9 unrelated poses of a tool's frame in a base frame.
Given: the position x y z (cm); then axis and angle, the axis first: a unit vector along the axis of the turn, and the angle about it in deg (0 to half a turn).
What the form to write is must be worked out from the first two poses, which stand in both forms.
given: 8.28 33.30 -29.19 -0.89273 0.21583 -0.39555 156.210
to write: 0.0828 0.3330 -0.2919 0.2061 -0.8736 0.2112 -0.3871
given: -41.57 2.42 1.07 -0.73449 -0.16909 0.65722 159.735
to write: -0.4157 0.0242 0.0107 0.1759 -0.7230 -0.1665 0.6470
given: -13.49 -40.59 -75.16 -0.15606 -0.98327 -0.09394 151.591
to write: -0.1349 -0.4059 -0.7516 0.2454 -0.1513 -0.9532 -0.0911
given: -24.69 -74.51 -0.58 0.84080 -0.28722 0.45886 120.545
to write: -0.2469 -0.7451 -0.0058 0.4959 0.7301 -0.2494 0.3985
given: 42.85 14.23 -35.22 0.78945 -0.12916 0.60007 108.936
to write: 0.4285 0.1423 -0.3522 0.5812 0.6424 -0.1051 0.4883
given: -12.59 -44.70 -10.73 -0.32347 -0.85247 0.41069 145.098
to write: -0.1259 -0.4470 -0.1073 0.2999 -0.3086 -0.8132 0.3918
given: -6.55 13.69 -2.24 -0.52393 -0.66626 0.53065 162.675
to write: -0.0655 0.1369 -0.0224 0.1506 -0.5180 -0.6587 0.5246
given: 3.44 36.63 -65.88 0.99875 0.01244 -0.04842 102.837
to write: 0.0344 0.3663 -0.6588 0.6236 0.7807 0.0097 -0.0379
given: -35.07 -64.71 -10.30 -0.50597 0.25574 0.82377 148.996
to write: -0.3507 -0.6471 -0.1030 0.2673 -0.4876 0.2464 0.7938
